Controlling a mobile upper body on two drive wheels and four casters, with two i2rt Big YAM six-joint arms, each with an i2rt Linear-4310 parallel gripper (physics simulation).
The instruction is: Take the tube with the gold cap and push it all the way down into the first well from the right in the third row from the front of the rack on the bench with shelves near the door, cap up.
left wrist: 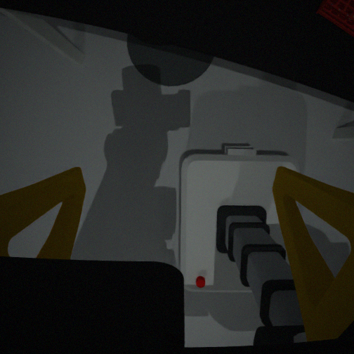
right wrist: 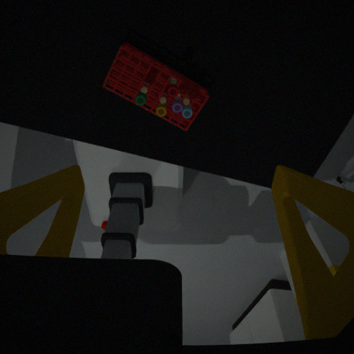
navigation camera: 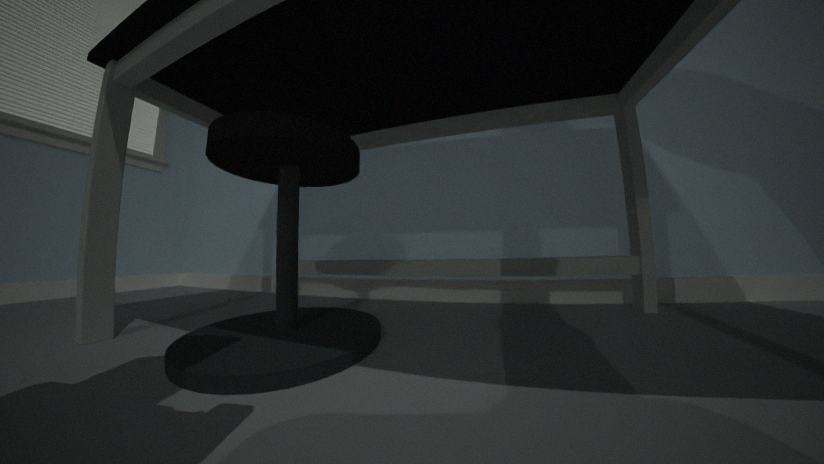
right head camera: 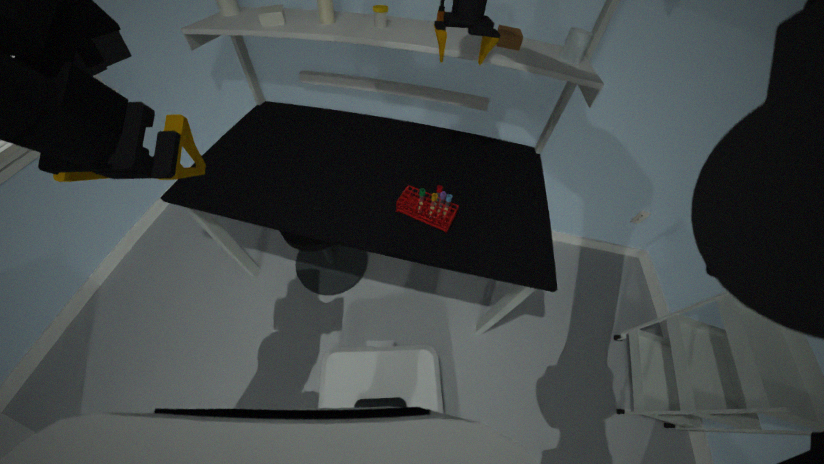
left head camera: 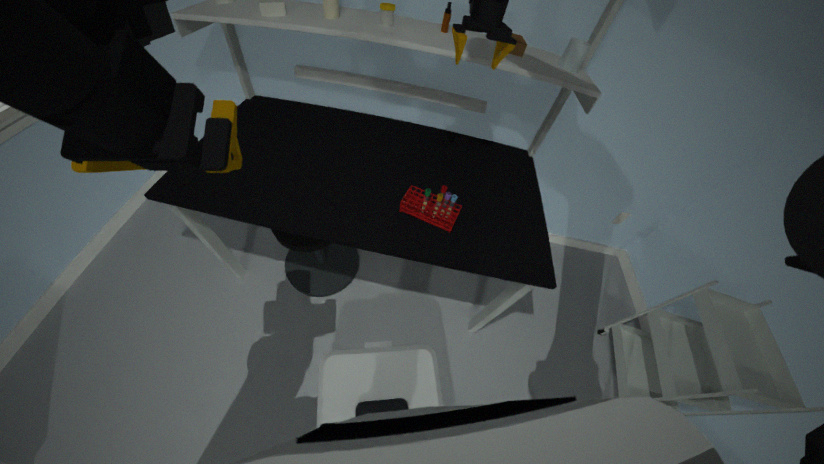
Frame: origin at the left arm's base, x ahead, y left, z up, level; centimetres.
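Seen in the pictures: left gripper, fingertip midpoint: (right head camera: 169, 170) (left head camera: 198, 162); right gripper, fingertip midpoint: (right head camera: 460, 62) (left head camera: 474, 66).
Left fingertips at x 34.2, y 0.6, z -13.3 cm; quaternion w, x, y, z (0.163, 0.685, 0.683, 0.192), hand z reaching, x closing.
Offsets run from my left fingertips to a thing's top centre. "*": to the spot under its first point. Level surfaces: height alone.
The gold-capped tube @(dx +31.6, dy -42.8, dz -39.6 cm) (left head camera: 439, 197) (right head camera: 434, 197) (right wrist: 161, 111) stands cap up in the red rack @(dx +33.6, dy -41.5, dz -45.8 cm) (left head camera: 426, 220) (right head camera: 423, 220) (left wrist: 340, 12) (right wrist: 114, 65) on the black bench @(dz -51.5 cm) (left head camera: 317, 161) (right head camera: 322, 155), between green and purple caps. Its exact well and the wells of the third row are too small to tell. My right gripper (left head camera: 476, 64) (right head camera: 461, 61) (right wrist: 177, 175) is open and empty, held high, appearing in front of the shelf in the head views. My left gripper (left head camera: 155, 168) (right head camera: 129, 174) (left wrist: 178, 177) is open and empty, high at the bench's left side.
Green, red, purple and light-blue caps share the rack. A wall shelf @(* dx +75.7, dy -11.7, dz -5.8 cm) (left head camera: 345, 25) (right head camera: 345, 38) holds bottles, a jar and a brown box @(* dx +66.9, dy -66.5, dz -2.5 cm) (right head camera: 509, 37). A round stool @(* dx +44.6, dy +4.7, dz -84.4 cm) (navigation camera: 282, 149) stands partly under the bench. A pale stepped stand (left head camera: 663, 345) (right head camera: 674, 357) stands at the right.
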